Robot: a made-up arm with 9 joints. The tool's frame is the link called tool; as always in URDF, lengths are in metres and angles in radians. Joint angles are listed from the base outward.
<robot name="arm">
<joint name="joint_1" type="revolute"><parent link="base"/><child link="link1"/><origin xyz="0.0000 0.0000 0.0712" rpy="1.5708 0.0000 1.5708"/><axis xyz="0 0 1"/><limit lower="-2.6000" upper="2.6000"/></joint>
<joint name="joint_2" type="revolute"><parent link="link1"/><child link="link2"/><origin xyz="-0.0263 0.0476 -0.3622" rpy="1.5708 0.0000 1.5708"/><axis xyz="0 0 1"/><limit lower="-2.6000" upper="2.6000"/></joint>
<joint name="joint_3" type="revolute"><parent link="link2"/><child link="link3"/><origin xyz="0.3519 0.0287 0.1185" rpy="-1.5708 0.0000 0.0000"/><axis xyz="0 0 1"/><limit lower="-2.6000" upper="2.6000"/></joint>
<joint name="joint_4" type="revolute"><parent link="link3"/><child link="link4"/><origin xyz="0.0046 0.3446 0.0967" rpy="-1.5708 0.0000 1.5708"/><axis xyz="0 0 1"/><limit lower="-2.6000" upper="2.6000"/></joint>
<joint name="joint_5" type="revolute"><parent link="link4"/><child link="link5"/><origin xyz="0.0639 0.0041 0.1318" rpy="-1.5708 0.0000 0.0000"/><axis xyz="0 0 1"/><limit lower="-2.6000" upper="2.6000"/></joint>
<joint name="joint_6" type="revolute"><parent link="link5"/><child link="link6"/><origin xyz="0.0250 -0.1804 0.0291" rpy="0.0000 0.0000 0.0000"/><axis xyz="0 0 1"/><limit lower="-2.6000" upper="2.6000"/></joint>
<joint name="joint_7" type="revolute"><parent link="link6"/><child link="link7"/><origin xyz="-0.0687 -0.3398 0.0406" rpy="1.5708 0.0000 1.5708"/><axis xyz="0 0 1"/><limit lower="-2.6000" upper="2.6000"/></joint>
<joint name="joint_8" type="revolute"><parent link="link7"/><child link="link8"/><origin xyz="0.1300 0.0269 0.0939" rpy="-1.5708 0.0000 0.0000"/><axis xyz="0 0 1"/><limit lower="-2.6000" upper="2.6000"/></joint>
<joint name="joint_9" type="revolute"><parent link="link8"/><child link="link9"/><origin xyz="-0.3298 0.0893 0.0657" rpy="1.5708 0.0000 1.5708"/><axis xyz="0 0 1"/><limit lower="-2.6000" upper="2.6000"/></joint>
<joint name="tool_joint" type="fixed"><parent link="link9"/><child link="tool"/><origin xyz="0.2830 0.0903 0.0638" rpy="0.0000 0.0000 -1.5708"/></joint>
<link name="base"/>
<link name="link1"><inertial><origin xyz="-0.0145 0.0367 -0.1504"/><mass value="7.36"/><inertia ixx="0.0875" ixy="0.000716" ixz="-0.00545" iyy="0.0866" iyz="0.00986" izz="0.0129"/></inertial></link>
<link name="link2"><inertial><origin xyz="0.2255 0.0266 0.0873"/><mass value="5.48"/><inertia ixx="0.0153" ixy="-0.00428" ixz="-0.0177" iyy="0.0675" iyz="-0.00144" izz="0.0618"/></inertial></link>
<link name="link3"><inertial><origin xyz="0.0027 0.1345 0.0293"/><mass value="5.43"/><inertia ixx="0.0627" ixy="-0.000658" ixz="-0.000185" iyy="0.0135" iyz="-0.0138" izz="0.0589"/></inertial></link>
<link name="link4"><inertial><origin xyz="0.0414 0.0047 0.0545"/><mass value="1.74"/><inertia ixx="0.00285" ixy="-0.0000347" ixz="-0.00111" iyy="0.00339" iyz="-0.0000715" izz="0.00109"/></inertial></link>
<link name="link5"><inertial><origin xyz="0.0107 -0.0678 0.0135"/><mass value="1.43"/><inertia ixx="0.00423" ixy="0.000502" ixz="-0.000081" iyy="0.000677" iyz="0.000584" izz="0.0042"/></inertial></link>
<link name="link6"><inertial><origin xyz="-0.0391 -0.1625 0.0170"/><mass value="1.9"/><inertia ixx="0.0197" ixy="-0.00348" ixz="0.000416" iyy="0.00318" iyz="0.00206" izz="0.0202"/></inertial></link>
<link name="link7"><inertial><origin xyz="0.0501 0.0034 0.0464"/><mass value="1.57"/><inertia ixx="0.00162" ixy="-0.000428" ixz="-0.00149" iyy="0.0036" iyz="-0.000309" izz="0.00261"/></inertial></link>
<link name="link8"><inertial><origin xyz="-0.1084 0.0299 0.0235"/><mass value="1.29"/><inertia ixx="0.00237" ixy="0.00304" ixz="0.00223" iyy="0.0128" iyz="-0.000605" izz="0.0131"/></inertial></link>
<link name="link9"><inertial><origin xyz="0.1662 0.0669 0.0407"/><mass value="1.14"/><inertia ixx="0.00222" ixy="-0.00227" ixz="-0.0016" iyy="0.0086" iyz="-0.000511" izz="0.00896"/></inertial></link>
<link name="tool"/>
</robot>
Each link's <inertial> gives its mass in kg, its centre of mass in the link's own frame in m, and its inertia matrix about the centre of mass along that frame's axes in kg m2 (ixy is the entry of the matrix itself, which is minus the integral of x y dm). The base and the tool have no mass. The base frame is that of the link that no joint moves.
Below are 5 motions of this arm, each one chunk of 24 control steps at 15 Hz.
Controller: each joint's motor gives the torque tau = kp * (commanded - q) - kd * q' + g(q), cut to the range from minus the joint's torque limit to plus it. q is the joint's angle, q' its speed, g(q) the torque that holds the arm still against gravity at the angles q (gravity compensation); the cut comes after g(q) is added. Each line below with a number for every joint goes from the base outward.
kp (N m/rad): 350 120 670 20 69 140 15 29 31
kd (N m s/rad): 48 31 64 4.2 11 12 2.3 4 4.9
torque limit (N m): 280 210 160 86 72 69 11 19 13
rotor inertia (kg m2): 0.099 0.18 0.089 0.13 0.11 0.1 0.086 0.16 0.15
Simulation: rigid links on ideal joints. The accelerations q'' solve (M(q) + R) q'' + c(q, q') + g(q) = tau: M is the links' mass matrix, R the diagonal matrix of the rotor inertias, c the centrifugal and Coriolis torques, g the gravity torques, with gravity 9.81 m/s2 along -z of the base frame. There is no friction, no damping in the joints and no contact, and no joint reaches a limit. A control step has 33 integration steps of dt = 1/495 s. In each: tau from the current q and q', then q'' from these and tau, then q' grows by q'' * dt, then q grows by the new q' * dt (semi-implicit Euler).
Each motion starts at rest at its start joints. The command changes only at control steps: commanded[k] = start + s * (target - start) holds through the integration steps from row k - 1 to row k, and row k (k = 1, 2, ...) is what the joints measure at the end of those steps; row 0 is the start. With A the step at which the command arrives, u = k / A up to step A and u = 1 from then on. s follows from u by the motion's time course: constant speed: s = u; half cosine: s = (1 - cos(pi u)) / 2; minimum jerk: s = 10 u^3 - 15 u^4 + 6 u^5; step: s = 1 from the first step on.
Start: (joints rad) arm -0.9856 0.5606 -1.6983 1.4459 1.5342 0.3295 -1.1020 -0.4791 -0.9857
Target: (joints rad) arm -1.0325 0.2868 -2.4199 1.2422 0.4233 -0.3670 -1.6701 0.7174 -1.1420
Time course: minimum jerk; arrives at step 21
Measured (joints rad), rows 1 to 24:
1: -0.9856 0.5606 -1.6987 1.4459 1.5340 0.3292 -1.1021 -0.4788 -0.9858
2: -0.9855 0.5605 -1.7011 1.4460 1.5326 0.3272 -1.1028 -0.4763 -0.9863
3: -0.9857 0.5602 -1.7081 1.4461 1.5275 0.3213 -1.1053 -0.4684 -0.9878
4: -0.9866 0.5592 -1.7217 1.4458 1.5160 0.3092 -1.1112 -0.4517 -0.9905
5: -0.9885 0.5569 -1.7434 1.4449 1.4954 0.2893 -1.1221 -0.4230 -0.9950
6: -0.9915 0.5525 -1.7738 1.4432 1.4636 0.2609 -1.1391 -0.3804 -1.0012
7: -0.9954 0.5449 -1.8129 1.4407 1.4193 0.2237 -1.1629 -0.3232 -1.0092
8: -0.9997 0.5332 -1.8598 1.4377 1.3618 0.1783 -1.1933 -0.2518 -1.0189
9: -1.0039 0.5170 -1.9132 1.4345 1.2916 0.1256 -1.2302 -0.1682 -1.0297
10: -1.0072 0.4960 -1.9712 1.4316 1.2098 0.0672 -1.2728 -0.0752 -1.0413
11: -1.0090 0.4710 -2.0318 1.4293 1.1185 0.0051 -1.3201 0.0235 -1.0529
12: -1.0092 0.4434 -2.0929 1.4274 1.0209 -0.0585 -1.3708 0.1240 -1.0641
13: -1.0078 0.4151 -2.1523 1.4250 0.9207 -0.1209 -1.4232 0.2225 -1.0746
14: -1.0057 0.3882 -2.2083 1.4207 0.8221 -0.1795 -1.4749 0.3158 -1.0843
15: -1.0040 0.3647 -2.2592 1.4123 0.7294 -0.2323 -1.5234 0.4015 -1.0934
16: -1.0037 0.3460 -2.3040 1.3978 0.6460 -0.2774 -1.5663 0.4777 -1.1019
17: -1.0059 0.3325 -2.3416 1.3762 0.5748 -0.3137 -1.6015 0.5433 -1.1101
18: -1.0109 0.3243 -2.3714 1.3486 0.5175 -0.3407 -1.6282 0.5978 -1.1179
19: -1.0183 0.3204 -2.3935 1.3177 0.4750 -0.3586 -1.6467 0.6409 -1.1250
20: -1.0271 0.3199 -2.4081 1.2868 0.4467 -0.3683 -1.6583 0.6729 -1.1311
21: -1.0357 0.3212 -2.4168 1.2587 0.4307 -0.3718 -1.6649 0.6949 -1.1358
22: -1.0426 0.3227 -2.4216 1.2354 0.4235 -0.3718 -1.6684 0.7090 -1.1393
23: -1.0473 0.3233 -2.4241 1.2177 0.4216 -0.3704 -1.6703 0.7177 -1.1417
24: -1.0497 0.3224 -2.4251 1.2057 0.4223 -0.3688 -1.6714 0.7228 -1.1432

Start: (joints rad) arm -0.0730 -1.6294 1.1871 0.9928 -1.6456 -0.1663 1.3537 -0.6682 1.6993
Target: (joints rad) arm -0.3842 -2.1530 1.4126 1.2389 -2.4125 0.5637 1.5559 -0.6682 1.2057
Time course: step
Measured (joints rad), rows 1 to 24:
1: -0.1693 -1.6955 1.2941 1.0861 -1.9349 0.1903 1.3908 -0.6905 1.5783
2: -0.2557 -1.7980 1.3597 1.1937 -2.1074 0.4060 1.4692 -0.6838 1.4327
3: -0.3132 -1.8810 1.3906 1.2608 -2.1928 0.5100 1.5306 -0.6630 1.3413
4: -0.3489 -1.9441 1.4048 1.2958 -2.2383 0.5592 1.5675 -0.6430 1.2911
5: -0.3698 -1.9922 1.4111 1.3088 -2.2674 0.5802 1.5846 -0.6308 1.2635
6: -0.3808 -2.0296 1.4134 1.3071 -2.2912 0.5861 1.5881 -0.6280 1.2469
7: -0.3857 -2.0592 1.4138 1.2957 -2.3145 0.5841 1.5833 -0.6329 1.2352
8: -0.3869 -2.0831 1.4134 1.2781 -2.3385 0.5782 1.5743 -0.6426 1.2257
9: -0.3861 -2.1027 1.4127 1.2571 -2.3625 0.5709 1.5640 -0.6544 1.2176
10: -0.3845 -2.1188 1.4120 1.2346 -2.3852 0.5638 1.5539 -0.6661 1.2107
11: -0.3829 -2.1321 1.4115 1.2125 -2.4052 0.5578 1.5449 -0.6763 1.2051
12: -0.3815 -2.1429 1.4112 1.1924 -2.4214 0.5535 1.5375 -0.6841 1.2007
13: -0.3806 -2.1515 1.4111 1.1754 -2.4333 0.5510 1.5318 -0.6894 1.1977
14: -0.3802 -2.1580 1.4110 1.1625 -2.4407 0.5502 1.5279 -0.6923 1.1959
15: -0.3801 -2.1626 1.4111 1.1542 -2.4438 0.5507 1.5259 -0.6931 1.1951
16: -0.3804 -2.1656 1.4112 1.1506 -2.4435 0.5524 1.5255 -0.6922 1.1953
17: -0.3809 -2.1672 1.4114 1.1515 -2.4403 0.5546 1.5267 -0.6899 1.1961
18: -0.3815 -2.1676 1.4116 1.1563 -2.4354 0.5572 1.5292 -0.6868 1.1974
19: -0.3823 -2.1670 1.4118 1.1641 -2.4295 0.5598 1.5326 -0.6831 1.1990
20: -0.3830 -2.1657 1.4120 1.1744 -2.4233 0.5622 1.5367 -0.6792 1.2008
21: -0.3836 -2.1638 1.4122 1.1861 -2.4175 0.5642 1.5411 -0.6754 1.2025
22: -0.3842 -2.1617 1.4124 1.1987 -2.4125 0.5657 1.5456 -0.6719 1.2041
23: -0.3847 -2.1594 1.4126 1.2113 -2.4086 0.5667 1.5500 -0.6689 1.2054
24: -0.3850 -2.1570 1.4127 1.2234 -2.4059 0.5672 1.5540 -0.6664 1.2065

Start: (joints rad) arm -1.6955 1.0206 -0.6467 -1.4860 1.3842 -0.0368 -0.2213 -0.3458 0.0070
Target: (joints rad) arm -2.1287 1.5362 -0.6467 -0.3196 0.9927 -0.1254 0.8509 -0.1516 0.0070
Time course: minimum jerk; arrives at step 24
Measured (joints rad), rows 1 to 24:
1: -1.6956 1.0206 -0.6467 -1.4860 1.3842 -0.0368 -0.2212 -0.3458 0.0070
2: -1.6962 1.0210 -0.6467 -1.4861 1.3841 -0.0368 -0.2200 -0.3455 0.0069
3: -1.6982 1.0220 -0.6468 -1.4859 1.3837 -0.0367 -0.2162 -0.3445 0.0067
4: -1.7023 1.0245 -0.6470 -1.4849 1.3826 -0.0369 -0.2076 -0.3422 0.0063
5: -1.7093 1.0291 -0.6472 -1.4818 1.3802 -0.0373 -0.1921 -0.3379 0.0059
6: -1.7197 1.0366 -0.6475 -1.4751 1.3757 -0.0382 -0.1678 -0.3314 0.0053
7: -1.7337 1.0477 -0.6478 -1.4629 1.3687 -0.0398 -0.1336 -0.3222 0.0049
8: -1.7513 1.0631 -0.6482 -1.4433 1.3584 -0.0421 -0.0889 -0.3103 0.0045
9: -1.7725 1.0831 -0.6485 -1.4148 1.3445 -0.0454 -0.0337 -0.2959 0.0043
10: -1.7967 1.1080 -0.6487 -1.3761 1.3270 -0.0495 0.0312 -0.2792 0.0044
11: -1.8235 1.1378 -0.6489 -1.3263 1.3057 -0.0545 0.1048 -0.2608 0.0049
12: -1.8522 1.1720 -0.6489 -1.2655 1.2809 -0.0603 0.1850 -0.2415 0.0057
13: -1.8823 1.2101 -0.6487 -1.1941 1.2530 -0.0668 0.2698 -0.2221 0.0069
14: -1.9131 1.2509 -0.6483 -1.1135 1.2225 -0.0741 0.3564 -0.2038 0.0084
15: -1.9440 1.2930 -0.6476 -1.0256 1.1900 -0.0820 0.4417 -0.1876 0.0101
16: -1.9746 1.3349 -0.6465 -0.9325 1.1562 -0.0903 0.5227 -0.1746 0.0117
17: -2.0042 1.3748 -0.6453 -0.8366 1.1221 -0.0990 0.5967 -0.1655 0.0131
18: -2.0323 1.4112 -0.6439 -0.7400 1.0886 -0.1076 0.6614 -0.1605 0.0141
19: -2.0583 1.4426 -0.6424 -0.6447 1.0571 -0.1159 0.7154 -0.1594 0.0146
20: -2.0814 1.4681 -0.6412 -0.5525 1.0287 -0.1233 0.7578 -0.1617 0.0146
21: -2.1012 1.4873 -0.6403 -0.4652 1.0045 -0.1295 0.7889 -0.1664 0.0140
22: -2.1172 1.5002 -0.6398 -0.3850 0.9855 -0.1342 0.8093 -0.1723 0.0131
23: -2.1294 1.5077 -0.6398 -0.3141 0.9721 -0.1372 0.8205 -0.1785 0.0120
24: -2.1381 1.5107 -0.6402 -0.2546 0.9640 -0.1385 0.8249 -0.1837 0.0108

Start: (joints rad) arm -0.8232 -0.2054 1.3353 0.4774 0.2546 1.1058 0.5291 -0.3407 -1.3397
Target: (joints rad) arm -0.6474 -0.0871 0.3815 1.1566 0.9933 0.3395 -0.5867 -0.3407 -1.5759
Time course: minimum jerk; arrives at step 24
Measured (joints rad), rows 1 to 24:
1: -0.8231 -0.2054 1.3350 0.4775 0.2546 1.1054 0.5289 -0.3407 -1.3397
2: -0.8227 -0.2053 1.3332 0.4782 0.2545 1.1028 0.5277 -0.3409 -1.3398
3: -0.8214 -0.2052 1.3278 0.4804 0.2547 1.0957 0.5237 -0.3419 -1.3403
4: -0.8186 -0.2049 1.3167 0.4850 0.2560 1.0823 0.5147 -0.3442 -1.3416
5: -0.8140 -0.2044 1.2982 0.4931 0.2596 1.0617 0.4988 -0.3481 -1.3440
6: -0.8076 -0.2035 1.2713 0.5056 0.2673 1.0335 0.4742 -0.3535 -1.3480
7: -0.7996 -0.2021 1.2352 0.5232 0.2805 0.9981 0.4398 -0.3597 -1.3538
8: -0.7902 -0.2000 1.1900 0.5462 0.3009 0.9563 0.3951 -0.3658 -1.3617
9: -0.7798 -0.1971 1.1362 0.5742 0.3295 0.9092 0.3401 -0.3707 -1.3718
10: -0.7688 -0.1933 1.0746 0.6062 0.3670 0.8581 0.2758 -0.3736 -1.3841
11: -0.7574 -0.1887 1.0068 0.6406 0.4133 0.8043 0.2033 -0.3737 -1.3987
12: -0.7460 -0.1832 0.9345 0.6757 0.4677 0.7494 0.1244 -0.3707 -1.4155
13: -0.7346 -0.1769 0.8597 0.7097 0.5289 0.6947 0.0412 -0.3649 -1.4340
14: -0.7235 -0.1698 0.7845 0.7415 0.5949 0.6416 -0.0441 -0.3569 -1.4539
15: -0.7127 -0.1619 0.7111 0.7705 0.6637 0.5912 -0.1289 -0.3477 -1.4746
16: -0.7026 -0.1531 0.6416 0.7969 0.7328 0.5446 -0.2109 -0.3380 -1.4952
17: -0.6933 -0.1435 0.5778 0.8214 0.7998 0.5029 -0.2877 -0.3289 -1.5152
18: -0.6851 -0.1334 0.5216 0.8449 0.8624 0.4667 -0.3574 -0.3207 -1.5337
19: -0.6782 -0.1229 0.4740 0.8684 0.9186 0.4367 -0.4183 -0.3139 -1.5501
20: -0.6727 -0.1123 0.4360 0.8928 0.9666 0.4129 -0.4694 -0.3085 -1.5640
21: -0.6685 -0.1021 0.4079 0.9186 1.0053 0.3951 -0.5102 -0.3045 -1.5751
22: -0.6653 -0.0928 0.3891 0.9461 1.0337 0.3827 -0.5407 -0.3020 -1.5833
23: -0.6629 -0.0849 0.3785 0.9753 1.0517 0.3746 -0.5616 -0.3010 -1.5885
24: -0.6607 -0.0787 0.3743 1.0059 1.0599 0.3689 -0.5746 -0.3015 -1.5912

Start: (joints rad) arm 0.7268 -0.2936 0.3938 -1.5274 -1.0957 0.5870 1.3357 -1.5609 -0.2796
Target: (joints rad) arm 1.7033 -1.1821 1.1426 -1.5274 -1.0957 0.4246 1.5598 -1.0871 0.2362
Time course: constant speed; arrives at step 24
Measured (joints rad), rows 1 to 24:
1: 0.7353 -0.2992 0.4049 -1.5400 -1.1049 0.5789 1.3251 -1.5542 -0.2760
2: 0.7560 -0.3105 0.4255 -1.5582 -1.1197 0.5667 1.3053 -1.5444 -0.2683
3: 0.7857 -0.3268 0.4514 -1.5745 -1.1340 0.5550 1.2864 -1.5331 -0.2569
4: 0.8211 -0.3476 0.4804 -1.5864 -1.1440 0.5456 1.2760 -1.5201 -0.2421
5: 0.8597 -0.3727 0.5111 -1.5942 -1.1484 0.5387 1.2782 -1.5051 -0.2241
6: 0.9004 -0.4014 0.5430 -1.5986 -1.1474 0.5339 1.2932 -1.4883 -0.2030
7: 0.9422 -0.4331 0.5755 -1.6005 -1.1419 0.5305 1.3187 -1.4702 -0.1797
8: 0.9845 -0.4670 0.6084 -1.6003 -1.1332 0.5279 1.3509 -1.4514 -0.1548
9: 1.0270 -0.5025 0.6415 -1.5984 -1.1226 0.5256 1.3853 -1.4322 -0.1293
10: 1.0695 -0.5393 0.6745 -1.5949 -1.1113 0.5231 1.4184 -1.4127 -0.1038
11: 1.1117 -0.5767 0.7073 -1.5900 -1.1003 0.5202 1.4473 -1.3929 -0.0788
12: 1.1536 -0.6145 0.7398 -1.5843 -1.0904 0.5166 1.4708 -1.3727 -0.0547
13: 1.1952 -0.6525 0.7720 -1.5780 -1.0823 0.5121 1.4888 -1.3520 -0.0315
14: 1.2364 -0.6904 0.8038 -1.5716 -1.0763 0.5067 1.5020 -1.3310 -0.0092
15: 1.2774 -0.7280 0.8353 -1.5654 -1.0726 0.5005 1.5113 -1.3097 0.0125
16: 1.3181 -0.7653 0.8666 -1.5598 -1.0711 0.4935 1.5178 -1.2882 0.0336
17: 1.3585 -0.8023 0.8976 -1.5547 -1.0714 0.4859 1.5226 -1.2669 0.0543
18: 1.3989 -0.8389 0.9285 -1.5502 -1.0733 0.4779 1.5267 -1.2457 0.0749
19: 1.4391 -0.8753 0.9593 -1.5463 -1.0761 0.4698 1.5306 -1.2247 0.0953
20: 1.4792 -0.9115 0.9901 -1.5429 -1.0794 0.4616 1.5350 -1.2040 0.1158
21: 1.5194 -0.9476 1.0210 -1.5400 -1.0827 0.4536 1.5400 -1.1836 0.1364
22: 1.5596 -0.9838 1.0519 -1.5376 -1.0858 0.4458 1.5459 -1.1633 0.1572
23: 1.5998 -1.0200 1.0830 -1.5356 -1.0884 0.4383 1.5527 -1.1432 0.1781
24: 1.6401 -1.0563 1.1141 -1.5340 -1.0902 0.4312 1.5602 -1.1233 0.1991

